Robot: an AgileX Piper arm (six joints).
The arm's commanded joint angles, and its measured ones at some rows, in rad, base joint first. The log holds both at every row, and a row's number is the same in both.
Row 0, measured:
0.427, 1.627, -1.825, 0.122, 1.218, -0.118
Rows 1 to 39, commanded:
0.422, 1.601, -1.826, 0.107, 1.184, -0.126
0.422, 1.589, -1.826, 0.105, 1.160, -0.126
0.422, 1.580, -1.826, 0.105, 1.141, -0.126
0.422, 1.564, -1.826, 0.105, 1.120, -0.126
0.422, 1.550, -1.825, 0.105, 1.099, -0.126
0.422, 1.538, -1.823, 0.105, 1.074, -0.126
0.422, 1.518, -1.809, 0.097, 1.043, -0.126
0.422, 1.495, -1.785, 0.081, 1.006, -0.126
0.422, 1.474, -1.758, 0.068, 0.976, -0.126
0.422, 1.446, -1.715, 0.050, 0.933, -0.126
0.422, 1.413, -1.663, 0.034, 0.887, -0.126
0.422, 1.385, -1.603, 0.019, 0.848, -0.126
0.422, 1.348, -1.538, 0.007, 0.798, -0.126
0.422, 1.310, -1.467, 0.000, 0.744, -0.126
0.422, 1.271, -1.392, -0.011, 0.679, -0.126
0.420, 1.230, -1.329, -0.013, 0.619, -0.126
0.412, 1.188, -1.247, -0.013, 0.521, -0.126
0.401, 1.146, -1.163, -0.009, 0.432, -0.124
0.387, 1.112, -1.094, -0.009, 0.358, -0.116
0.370, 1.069, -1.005, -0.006, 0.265, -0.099
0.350, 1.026, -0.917, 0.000, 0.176, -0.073
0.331, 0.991, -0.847, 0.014, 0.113, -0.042
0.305, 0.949, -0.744, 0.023, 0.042, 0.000
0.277, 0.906, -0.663, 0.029, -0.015, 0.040
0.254, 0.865, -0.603, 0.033, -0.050, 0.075
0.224, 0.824, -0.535, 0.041, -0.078, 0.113
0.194, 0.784, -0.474, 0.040, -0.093, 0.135
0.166, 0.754, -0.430, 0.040, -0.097, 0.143
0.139, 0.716, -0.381, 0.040, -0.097, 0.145
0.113, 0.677, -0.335, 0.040, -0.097, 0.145
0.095, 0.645, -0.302, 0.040, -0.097, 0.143
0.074, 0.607, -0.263, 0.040, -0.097, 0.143
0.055, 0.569, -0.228, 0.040, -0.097, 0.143
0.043, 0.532, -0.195, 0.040, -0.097, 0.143
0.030, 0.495, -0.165, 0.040, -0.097, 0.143
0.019, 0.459, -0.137, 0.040, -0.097, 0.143
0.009, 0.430, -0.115, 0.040, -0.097, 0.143
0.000, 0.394, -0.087, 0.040, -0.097, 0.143
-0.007, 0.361, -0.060, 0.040, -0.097, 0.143
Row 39, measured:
0.026, 0.474, -0.149, 0.041, -0.083, 0.140
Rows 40 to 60, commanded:
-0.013, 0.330, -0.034, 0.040, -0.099, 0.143
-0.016, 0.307, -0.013, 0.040, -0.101, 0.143
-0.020, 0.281, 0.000, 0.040, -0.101, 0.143
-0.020, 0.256, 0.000, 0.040, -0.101, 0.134
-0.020, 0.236, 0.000, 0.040, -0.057, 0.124
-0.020, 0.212, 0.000, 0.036, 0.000, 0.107
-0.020, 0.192, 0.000, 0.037, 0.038, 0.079
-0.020, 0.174, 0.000, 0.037, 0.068, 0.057
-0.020, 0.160, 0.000, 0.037, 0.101, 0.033
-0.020, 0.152, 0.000, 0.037, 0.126, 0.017
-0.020, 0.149, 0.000, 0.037, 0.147, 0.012
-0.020, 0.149, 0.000, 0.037, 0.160, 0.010
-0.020, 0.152, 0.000, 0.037, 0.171, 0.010
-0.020, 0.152, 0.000, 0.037, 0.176, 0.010
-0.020, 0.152, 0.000, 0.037, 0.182, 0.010
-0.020, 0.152, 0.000, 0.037, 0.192, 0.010
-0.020, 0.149, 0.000, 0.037, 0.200, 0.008
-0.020, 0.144, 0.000, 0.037, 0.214, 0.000
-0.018, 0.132, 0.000, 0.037, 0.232, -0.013
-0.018, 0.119, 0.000, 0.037, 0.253, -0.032
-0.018, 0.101, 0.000, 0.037, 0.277, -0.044
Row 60, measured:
-0.014, 0.146, 0.000, 0.041, 0.212, 0.008
